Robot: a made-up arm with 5 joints. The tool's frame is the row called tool. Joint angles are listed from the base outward.
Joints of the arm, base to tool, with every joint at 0 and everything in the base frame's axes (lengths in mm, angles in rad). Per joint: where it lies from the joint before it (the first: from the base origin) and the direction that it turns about. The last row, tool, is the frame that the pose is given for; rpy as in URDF.
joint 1: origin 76.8 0 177.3 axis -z
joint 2: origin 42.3 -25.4 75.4 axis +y
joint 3: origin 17.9 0 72 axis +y
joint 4: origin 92 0 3.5 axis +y
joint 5: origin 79.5 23.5 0 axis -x
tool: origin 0 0 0 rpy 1.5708 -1.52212 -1.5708
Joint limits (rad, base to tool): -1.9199..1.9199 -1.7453..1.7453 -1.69..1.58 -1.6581..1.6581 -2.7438..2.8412
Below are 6 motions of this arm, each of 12 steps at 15 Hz.
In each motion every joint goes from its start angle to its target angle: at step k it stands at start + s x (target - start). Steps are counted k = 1, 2, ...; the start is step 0. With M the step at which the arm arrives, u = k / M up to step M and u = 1 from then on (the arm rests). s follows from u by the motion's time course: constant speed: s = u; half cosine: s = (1 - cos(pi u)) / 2; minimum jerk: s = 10 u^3 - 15 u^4 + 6 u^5.
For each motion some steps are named. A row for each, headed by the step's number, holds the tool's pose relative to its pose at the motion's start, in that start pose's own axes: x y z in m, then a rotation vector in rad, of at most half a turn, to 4 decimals.
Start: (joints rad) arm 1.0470 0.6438 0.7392 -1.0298 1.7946
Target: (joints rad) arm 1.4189 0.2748 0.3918 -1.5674 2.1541
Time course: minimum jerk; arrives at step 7
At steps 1, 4, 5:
1: -0.0023 -0.0031 -0.0007 -0.0272 0.0132 0.0055
4: -0.0657 -0.0810 0.0169 -0.6892 0.4568 0.2246
5: -0.0853 -0.1043 0.0385 -0.9049 0.6573 0.3357

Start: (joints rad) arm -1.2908 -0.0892 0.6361 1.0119 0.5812
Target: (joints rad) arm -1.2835 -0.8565 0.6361 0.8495 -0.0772
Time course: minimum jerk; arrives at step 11
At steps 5, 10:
5: 0.0142 -0.0089 0.0333 -0.1499 -0.3571 -0.2730
10: 0.0158 -0.0106 0.0876 -0.1951 -0.9192 -0.6130

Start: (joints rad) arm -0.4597 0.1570 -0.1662 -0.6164 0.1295
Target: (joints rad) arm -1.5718 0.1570 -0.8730 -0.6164 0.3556
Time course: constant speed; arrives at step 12
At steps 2, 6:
2: 0.0240 0.0389 -0.0021 0.1312 -0.1311 -0.0797
6: 0.0827 0.0997 0.0159 0.3366 -0.3929 -0.2913

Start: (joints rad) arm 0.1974 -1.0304 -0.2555 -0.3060 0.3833
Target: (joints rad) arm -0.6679 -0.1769 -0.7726 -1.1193 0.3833
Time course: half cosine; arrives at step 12
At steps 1, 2, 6, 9, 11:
1: -0.0006 0.0004 -0.0006 -0.0030 -0.0076 -0.0147
2: -0.0023 0.0016 -0.0022 -0.0125 -0.0295 -0.0579
6: -0.0145 0.0198 -0.0089 -0.1344 -0.2018 -0.4294
9: -0.0159 0.0430 -0.0039 -0.2839 -0.3124 -0.7248
11: -0.0133 0.0523 0.0004 -0.3493 -0.3444 -0.8302

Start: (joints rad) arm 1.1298 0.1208 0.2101 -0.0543 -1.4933
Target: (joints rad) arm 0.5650 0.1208 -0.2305 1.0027 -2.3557
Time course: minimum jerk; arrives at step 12
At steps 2, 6, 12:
2: -0.0047 -0.0002 0.0000 -0.0216 0.0195 -0.0249
6: -0.0634 -0.0044 0.0138 -0.3498 0.1970 -0.3071
12: -0.1129 -0.0119 0.0531 -0.7442 0.2067 -0.5031

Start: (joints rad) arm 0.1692 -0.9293 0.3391 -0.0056 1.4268
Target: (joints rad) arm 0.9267 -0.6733 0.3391 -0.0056 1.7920
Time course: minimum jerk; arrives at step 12
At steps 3, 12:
3: -0.0115 0.0019 -0.0015 0.0148 0.0691 0.0809
12: -0.1188 -0.0058 0.0259 0.2406 0.6913 0.6914

